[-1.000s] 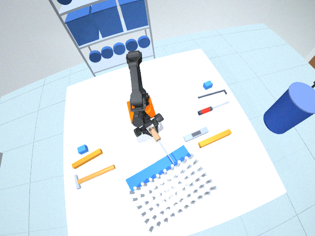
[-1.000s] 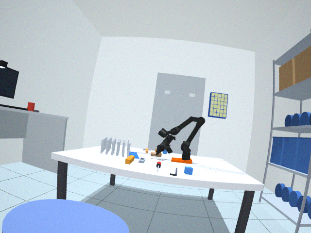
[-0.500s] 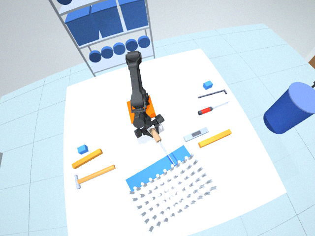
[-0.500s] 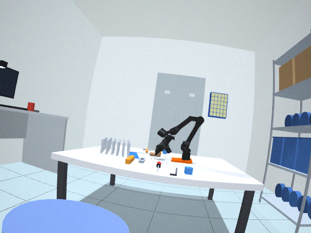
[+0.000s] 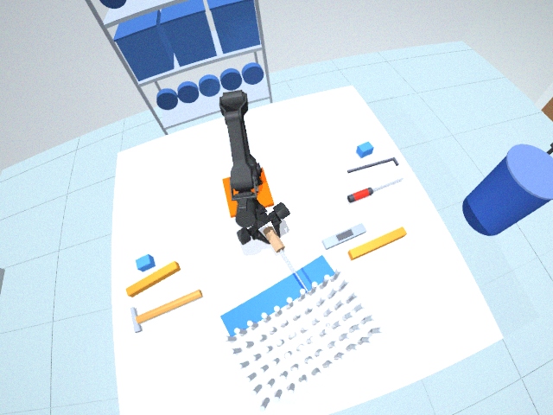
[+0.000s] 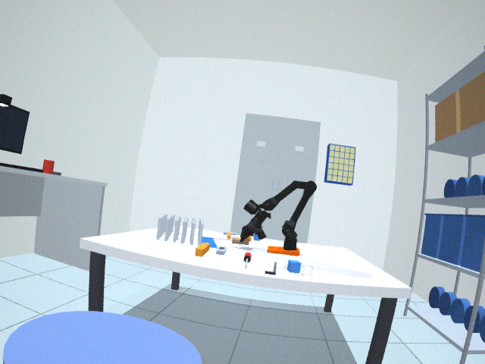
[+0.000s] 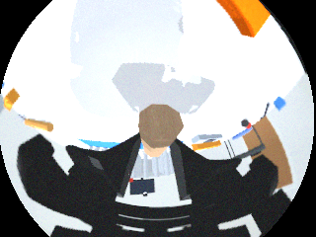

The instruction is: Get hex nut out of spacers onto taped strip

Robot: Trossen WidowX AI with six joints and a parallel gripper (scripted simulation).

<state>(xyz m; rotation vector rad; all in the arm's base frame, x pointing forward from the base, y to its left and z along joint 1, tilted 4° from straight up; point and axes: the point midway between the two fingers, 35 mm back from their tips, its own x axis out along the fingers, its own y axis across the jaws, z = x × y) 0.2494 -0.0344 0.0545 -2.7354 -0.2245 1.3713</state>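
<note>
Right now the blue taped strip is 170 mm ahead of my gripper tip, 70 mm to the right of it and 30 mm below it. From my gripper tip the other things lie so: wooden-handled pick tool: 100 mm ahead, 10 mm to the left; then hex nut: 330 mm ahead, 30 mm to the left, 30 mm below; then grey plate: 230 mm to the left, 90 mm ahead, 20 mm below.
</note>
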